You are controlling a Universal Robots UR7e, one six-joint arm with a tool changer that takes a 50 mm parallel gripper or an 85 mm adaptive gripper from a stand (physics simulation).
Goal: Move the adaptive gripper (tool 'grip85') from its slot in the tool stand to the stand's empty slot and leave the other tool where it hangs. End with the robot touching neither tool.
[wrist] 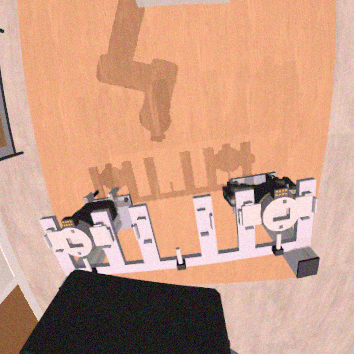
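Observation:
A tool stand (293, 244) is visible to me, as is an adaptive gripper (275, 206).

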